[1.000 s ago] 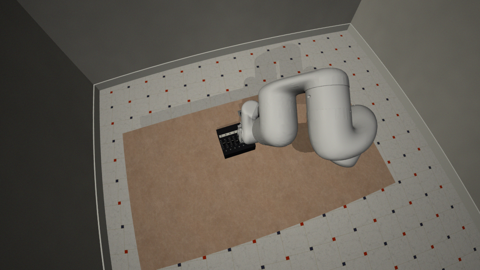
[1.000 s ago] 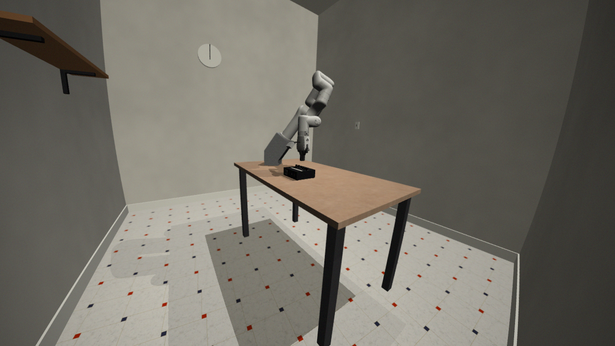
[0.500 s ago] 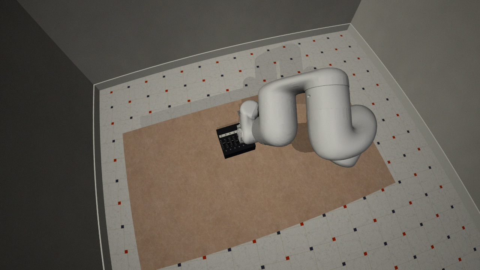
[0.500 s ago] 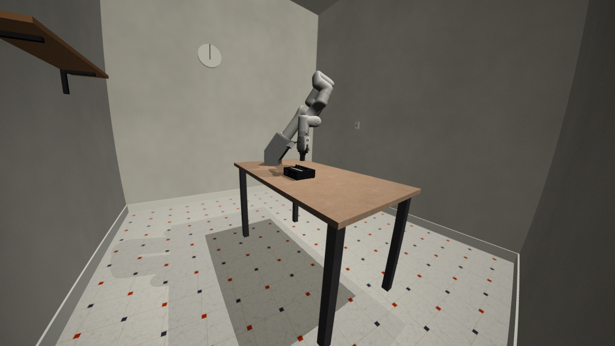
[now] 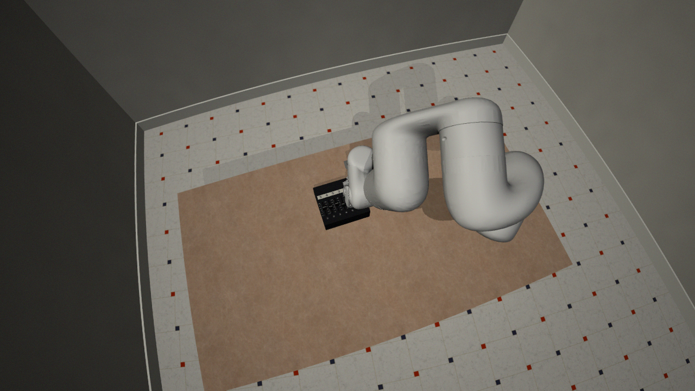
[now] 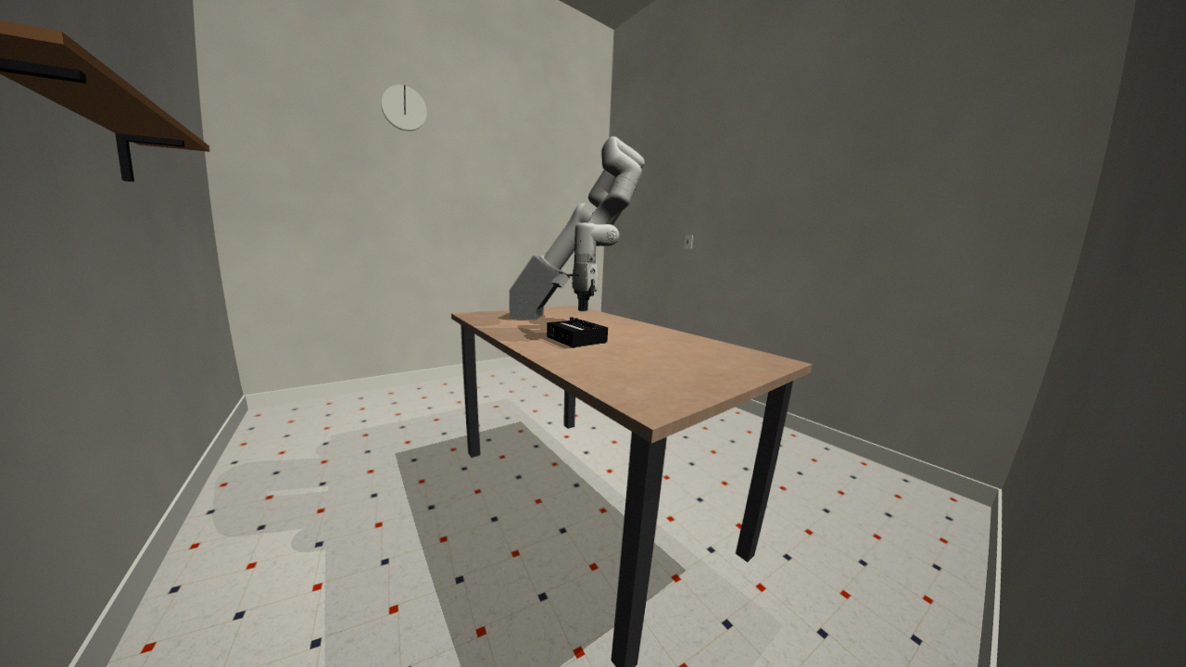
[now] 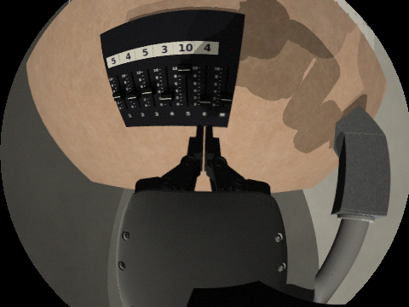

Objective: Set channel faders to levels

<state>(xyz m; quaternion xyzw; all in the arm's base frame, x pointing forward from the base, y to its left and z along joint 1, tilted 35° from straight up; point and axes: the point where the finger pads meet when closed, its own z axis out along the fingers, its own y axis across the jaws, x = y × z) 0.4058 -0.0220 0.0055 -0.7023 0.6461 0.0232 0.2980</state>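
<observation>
Right now my hand is 50 mm above the master fader, 40 mm to the left of it and 20 mm past it.
</observation>
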